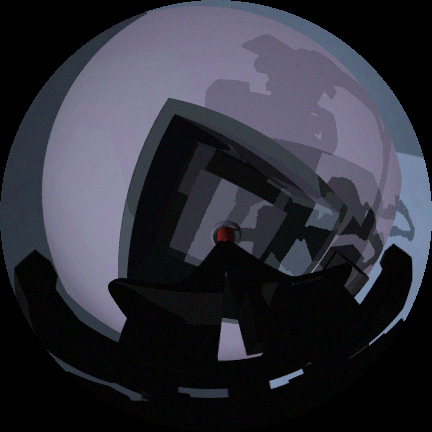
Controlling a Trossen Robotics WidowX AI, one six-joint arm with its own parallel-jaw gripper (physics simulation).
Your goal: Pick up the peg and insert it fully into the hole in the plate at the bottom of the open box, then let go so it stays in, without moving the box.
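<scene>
The red peg shows at the fingertips, its far end at the hole in the plate. My gripper is shut on the peg, inside the open box. The light plate lies at the bottom of the box. A grey ring on the plate surrounds the peg. The peg's lower end is hidden in the ring, so how deep it sits cannot be told. The open box has dark inner walls and a grey-green rim around the plate. The fingers hide the near part of the box.
The box stands on a pale round table top. The arm's shadow falls across the table at the upper right and into the box. The box walls rise close around the fingers. A small dark square-edged thing shows at the right.
</scene>
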